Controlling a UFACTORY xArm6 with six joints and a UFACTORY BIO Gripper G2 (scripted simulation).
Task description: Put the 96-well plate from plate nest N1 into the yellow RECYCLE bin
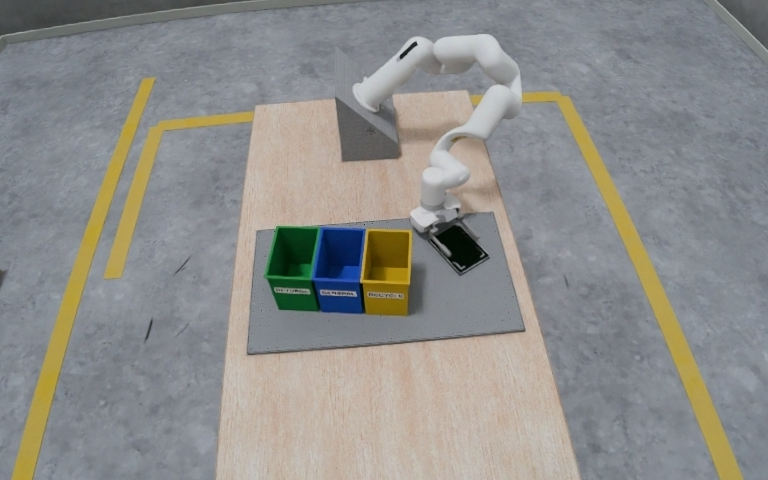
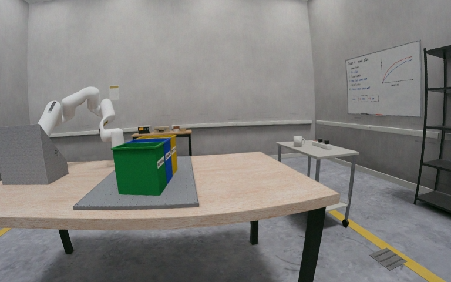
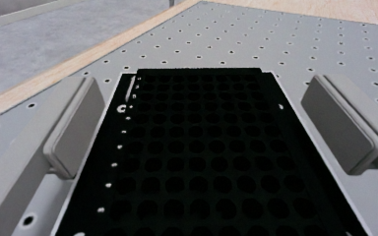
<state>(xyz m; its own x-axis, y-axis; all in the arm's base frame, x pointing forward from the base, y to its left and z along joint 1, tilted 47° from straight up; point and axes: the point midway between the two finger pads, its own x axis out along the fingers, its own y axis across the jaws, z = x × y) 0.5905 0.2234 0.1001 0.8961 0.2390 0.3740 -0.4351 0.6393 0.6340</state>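
Now: hand 2 cm above the black 96-well plate. Round my hand: blue bin: 37 cm to the right, 9 cm ahead, 5 cm above; then black plate nest N1: 3 cm below; then yellow recycle bin: 24 cm to the right, 12 cm ahead, 5 cm above.
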